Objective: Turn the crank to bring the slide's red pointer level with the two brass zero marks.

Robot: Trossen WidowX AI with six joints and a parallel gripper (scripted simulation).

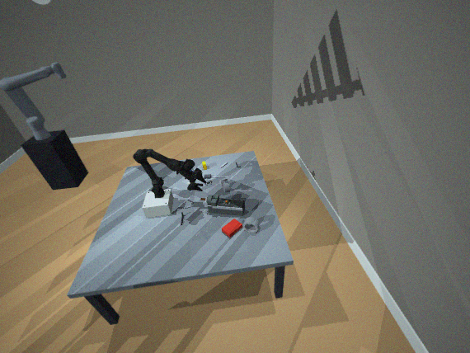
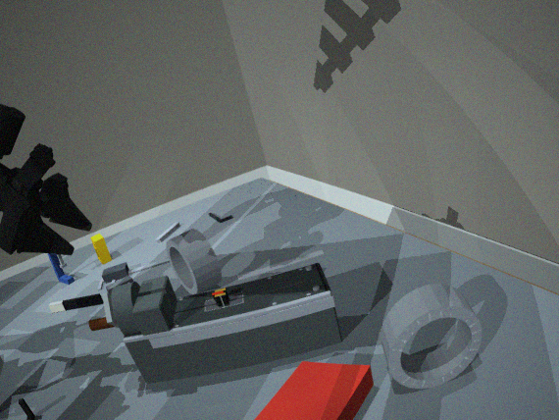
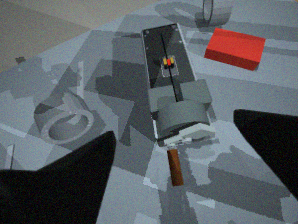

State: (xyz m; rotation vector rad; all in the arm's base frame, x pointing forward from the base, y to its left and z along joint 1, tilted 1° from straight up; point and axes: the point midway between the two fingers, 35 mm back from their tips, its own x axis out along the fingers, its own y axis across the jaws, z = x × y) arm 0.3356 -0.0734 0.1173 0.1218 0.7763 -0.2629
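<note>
My gripper tip is 12 cm above the brown handle, 2 cm past it and 1 cm to the right of it. From my gripper tip the other things lie so: yellow block 53 cm to the left, 16 cm below, 3 cm behind; then blue clamp 48 cm to the left, 15 cm behind, 14 cm below; then red pointer 15 cm ahead, 11 cm below, 7 cm to the right.
</note>
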